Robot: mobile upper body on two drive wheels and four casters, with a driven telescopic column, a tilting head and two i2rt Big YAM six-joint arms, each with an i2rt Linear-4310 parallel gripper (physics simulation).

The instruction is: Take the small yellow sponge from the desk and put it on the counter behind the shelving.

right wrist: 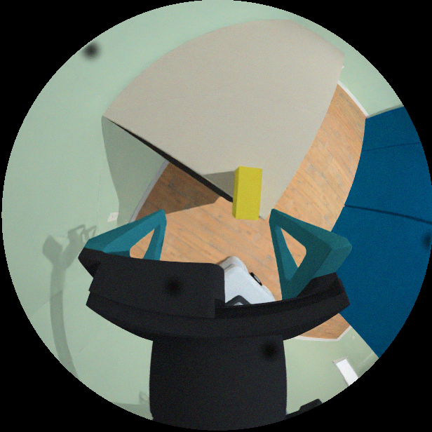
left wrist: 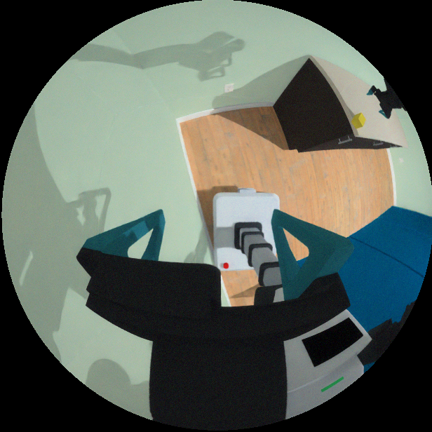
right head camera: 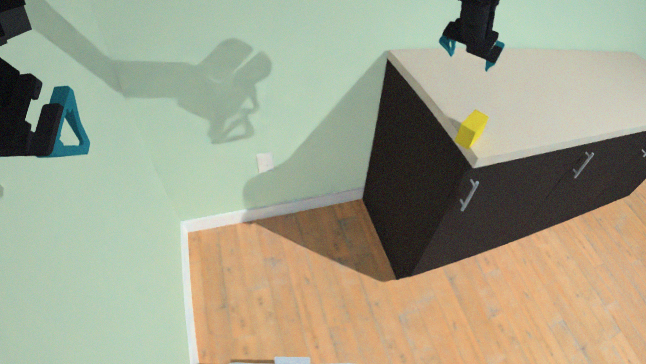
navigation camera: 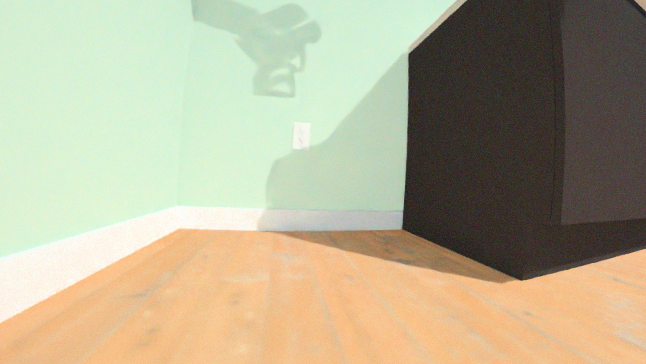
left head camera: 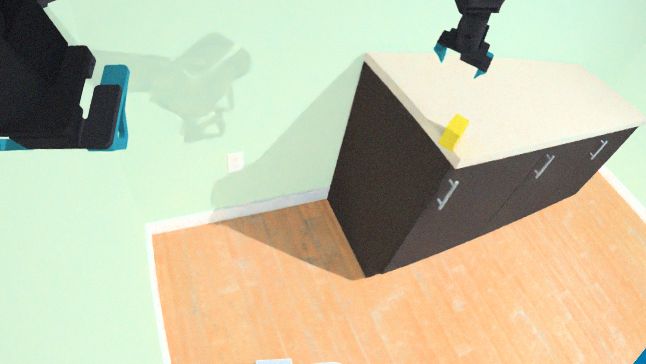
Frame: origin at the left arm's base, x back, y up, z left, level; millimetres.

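Where they show: left gripper, fingertip midpoint: (right head camera: pixel 54 149) (left head camera: pixel 79 142); right gripper, fingertip midpoint: (right head camera: pixel 469 61) (left head camera: pixel 458 69).
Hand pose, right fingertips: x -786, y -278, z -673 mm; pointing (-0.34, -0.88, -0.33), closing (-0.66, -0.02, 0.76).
Observation:
After its pixels a point has its place.
The small yellow sponge (left head camera: pixel 454 132) @[x -722, y -439, z -703 mm] (right head camera: pixel 472 129) @[x -721, y -438, z -709 mm] (left wrist: pixel 358 120) (right wrist: pixel 247 194) sits as a block on the pale counter top (left head camera: pixel 540 100) @[x -1079, y -500, z -1395 mm] (right head camera: pixel 550 95) @[x -1032, y -500, z -1206 mm] (left wrist: pixel 352 92) (right wrist: pixel 225 100), close to its near left corner in the head views. My right gripper (left head camera: pixel 459 65) @[x -786, y -278, z -673 mm] (right head camera: pixel 470 61) @[x -786, y -278, z -673 mm] (left wrist: pixel 373 102) (right wrist: pixel 217 214) is open and empty, above the counter and apart from the sponge. My left gripper (left wrist: pixel 217 215) is open and empty, far to the left of the counter; part of it is cut off in the head views. The desk and the shelving do not show.
Dark cabinets (left head camera: pixel 395 165) @[x -896, y -756, z -680 mm] (right head camera: pixel 415 165) @[x -916, y -780, z -674 mm] (navigation camera: pixel 480 140) @[x -895, y -1042, z -680 mm] with metal handles carry the counter. Green walls with a white outlet (left head camera: pixel 235 161) @[x -1146, y -1001, z -99 mm] (right head camera: pixel 264 162) @[x -1144, y -1003, z -96 mm] (navigation camera: pixel 301 136) @[x -1148, y -1012, z -100 mm] stand behind and at the left. The white robot base (left wrist: pixel 230 210) shows below. A blue surface (left wrist: pixel 395 255) (right wrist: pixel 390 185) lies at the right.

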